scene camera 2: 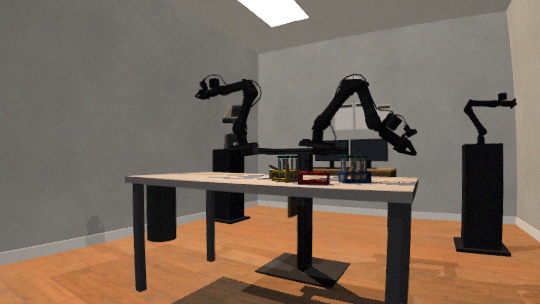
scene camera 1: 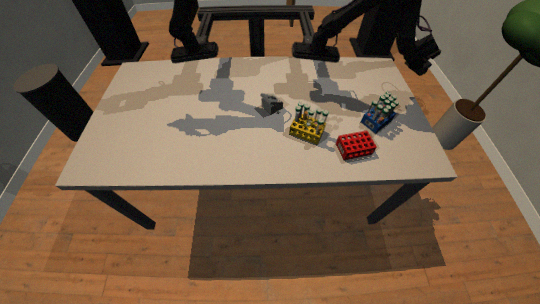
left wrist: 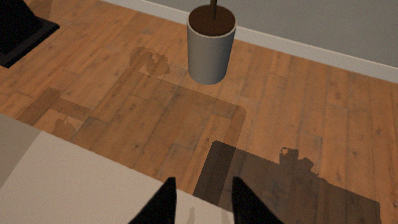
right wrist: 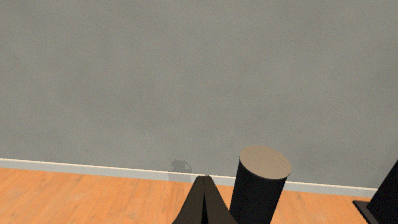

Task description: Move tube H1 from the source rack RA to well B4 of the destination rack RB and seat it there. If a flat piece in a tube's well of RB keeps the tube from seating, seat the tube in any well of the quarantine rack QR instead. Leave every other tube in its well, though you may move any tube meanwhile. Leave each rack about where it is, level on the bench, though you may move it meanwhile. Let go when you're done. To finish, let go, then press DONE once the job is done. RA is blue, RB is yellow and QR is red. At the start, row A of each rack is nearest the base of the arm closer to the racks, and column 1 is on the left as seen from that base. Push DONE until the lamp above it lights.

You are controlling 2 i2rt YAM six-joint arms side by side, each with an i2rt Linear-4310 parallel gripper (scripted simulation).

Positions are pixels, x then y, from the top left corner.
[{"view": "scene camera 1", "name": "red rack QR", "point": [364, 145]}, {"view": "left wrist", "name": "my left gripper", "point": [204, 186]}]
